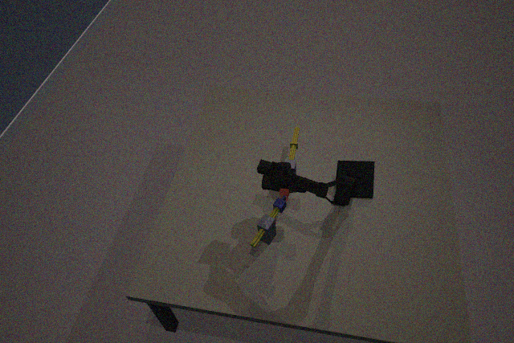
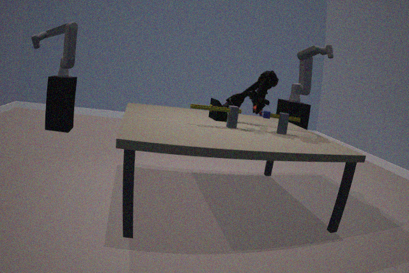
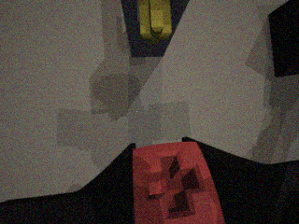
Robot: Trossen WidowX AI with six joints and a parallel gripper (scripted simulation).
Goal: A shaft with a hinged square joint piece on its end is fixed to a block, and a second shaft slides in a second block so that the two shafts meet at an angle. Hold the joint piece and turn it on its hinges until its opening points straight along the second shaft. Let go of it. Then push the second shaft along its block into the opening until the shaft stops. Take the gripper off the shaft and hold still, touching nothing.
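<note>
The red square joint piece is 2 cm to the left of my gripper tip and 3 cm above it.
</note>
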